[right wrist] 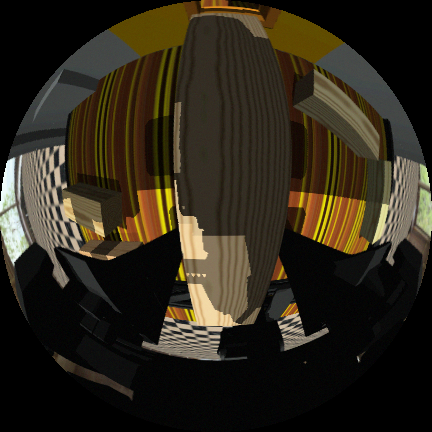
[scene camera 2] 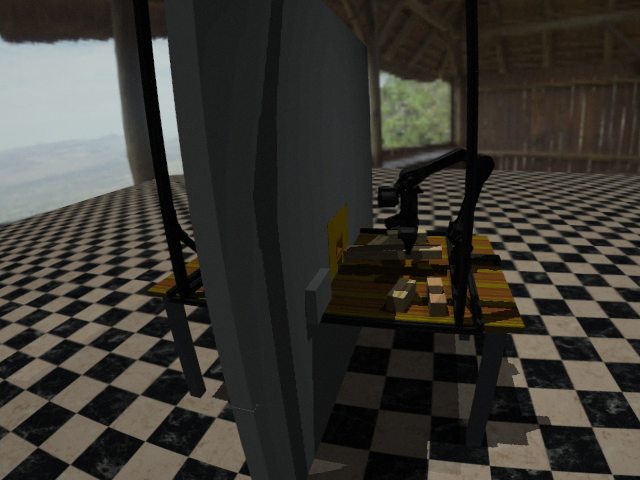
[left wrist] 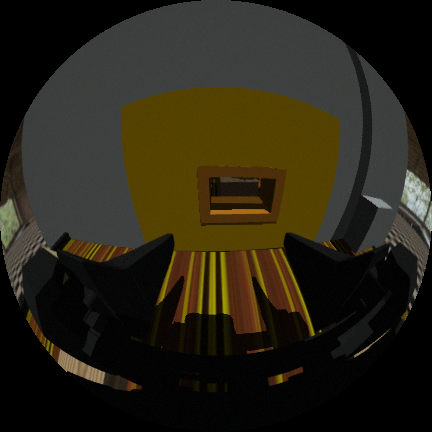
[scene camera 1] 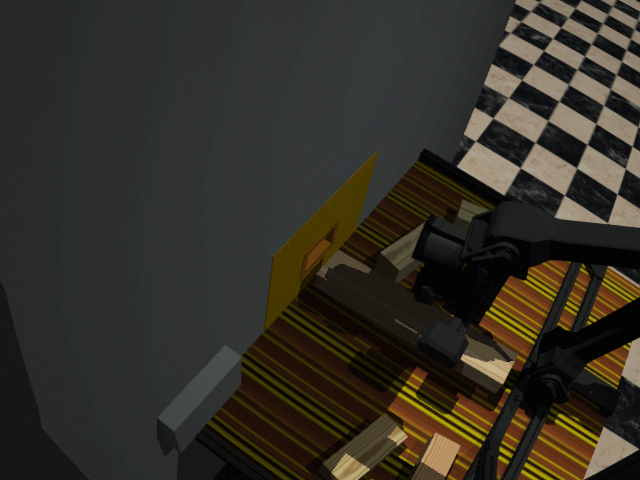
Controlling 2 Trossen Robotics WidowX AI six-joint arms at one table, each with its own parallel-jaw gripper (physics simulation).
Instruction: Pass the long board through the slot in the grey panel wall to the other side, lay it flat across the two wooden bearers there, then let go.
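Frame: origin at the left arm's base, x ahead, y left, z up, level; metres.
Seen in the pictures: left gripper, fingertip midpoint: (left wrist: 230,239); right gripper, fingertip midpoint: (right wrist: 230,232) (scene camera 2: 408,251); right arm's base at its link origin: (scene camera 1: 535,392).
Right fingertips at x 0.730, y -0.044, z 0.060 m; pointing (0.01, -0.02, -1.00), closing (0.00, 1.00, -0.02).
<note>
A point is followed by its place in that frame.
The long board (scene camera 1: 372,294) @[z 0.066, x 0.596, y -0.055 m] (scene camera 2: 367,252) @[z 0.061, x 0.592, y -0.076 m] (right wrist: 235,125) @[z 0.070, x 0.664, y -0.044 m] is held roughly level above the table, one end facing the slot (scene camera 1: 316,254) (left wrist: 204,200) @[z 0.061, x 0.431, y 0.007 m] and just short of it. The board's end face (left wrist: 240,188) @[z 0.048, x 0.506, y -0.047 m] shows through the slot in the left wrist view. My right gripper (scene camera 2: 408,245) @[z 0.060, x 0.730, y -0.044 m] (right wrist: 230,232) @[z 0.060, x 0.730, y -0.044 m] is shut on the board towards its end away from the wall. My left gripper (left wrist: 230,239) @[z 0.061, x 0.364, y -0.016 m] is open and empty, facing the slot from the other side of the grey panel wall (scene camera 1: 155,155) @[z 0.504, x 0.482, y -0.354 m] (scene camera 2: 320,129) @[z 0.481, x 0.482, y -0.185 m] (left wrist: 220,50) @[z 0.245, x 0.433, y -0.014 m]. I cannot make out the two bearers there for certain.
A yellow plate (scene camera 1: 351,201) @[z 0.112, x 0.483, y 0.044 m] (left wrist: 165,145) @[z 0.126, x 0.431, y 0.045 m] surrounds the slot. On the right arm's side, wooden blocks (scene camera 1: 364,449) @[z 0.028, x 0.722, y -0.259 m] (scene camera 1: 436,457) @[z 0.025, x 0.817, y -0.208 m] lie at one side of the board, and more blocks (right wrist: 340,110) @[z 0.031, x 0.604, y 0.081 m] (right wrist: 377,200) @[z 0.015, x 0.703, y 0.241 m] at the other. A grey block (scene camera 1: 201,395) @[z 0.081, x 0.507, y -0.351 m] juts from the wall.
</note>
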